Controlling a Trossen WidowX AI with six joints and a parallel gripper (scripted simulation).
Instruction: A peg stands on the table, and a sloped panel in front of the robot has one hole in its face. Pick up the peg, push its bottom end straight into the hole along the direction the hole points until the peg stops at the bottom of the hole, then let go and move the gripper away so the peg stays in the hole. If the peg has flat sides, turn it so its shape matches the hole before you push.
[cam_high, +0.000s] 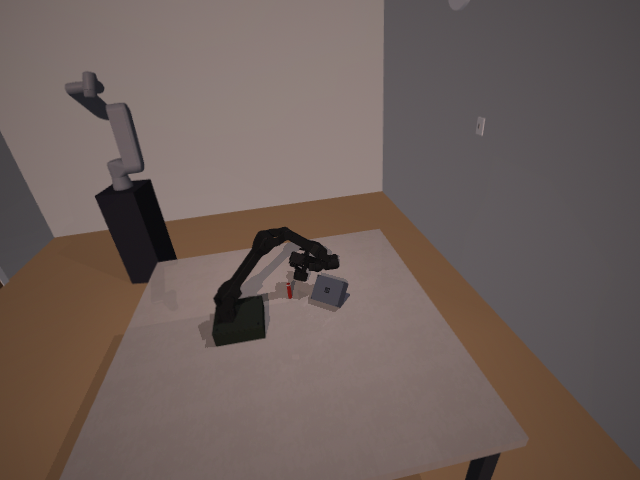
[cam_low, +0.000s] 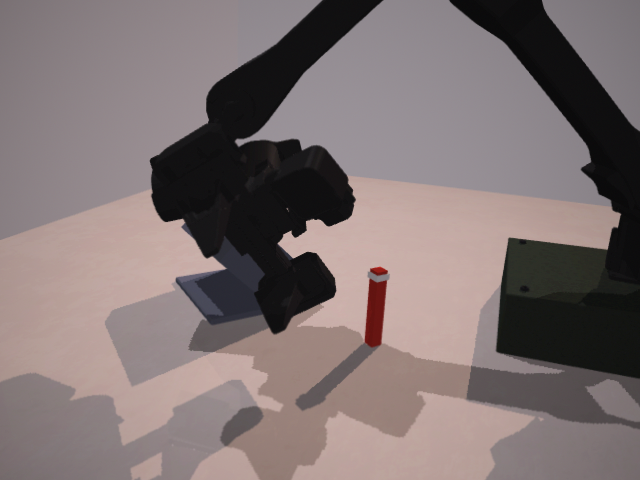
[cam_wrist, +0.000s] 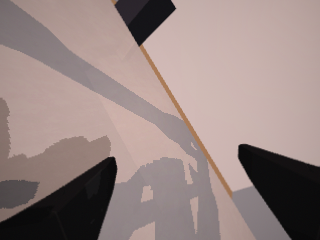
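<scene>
Right now the red square peg is 170 mm to the right of my gripper tip, 50 mm below it and 40 mm behind it. The rest, counted from my gripper tip: sloped grey panel: 200 mm to the right, 140 mm ahead, 60 mm below.
</scene>
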